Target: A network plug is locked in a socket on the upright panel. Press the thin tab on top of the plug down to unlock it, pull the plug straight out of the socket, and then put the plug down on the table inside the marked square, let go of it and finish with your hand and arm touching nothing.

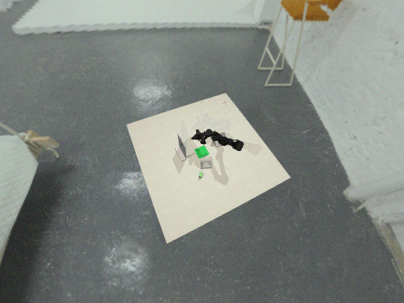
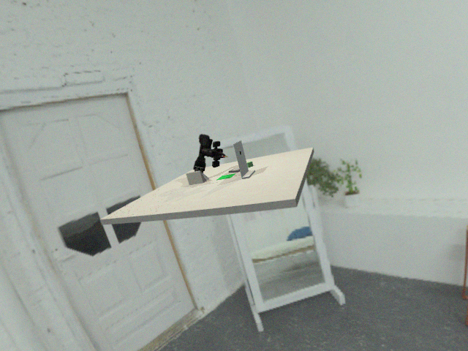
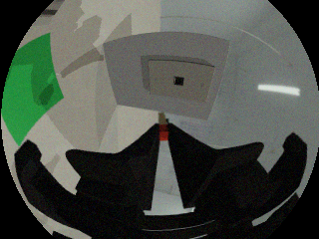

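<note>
The green square lies 17 cm below my gripper tip, 10 cm to the left of it and 7 cm behind it. Also, from my gripper tip: flat grey block 24 cm to the left, 16 cm below, 3 cm behind; then network plug 1 cm ahead; then upright panel 12 cm ahead, 6 cm below, 1 cm to the left.
</note>
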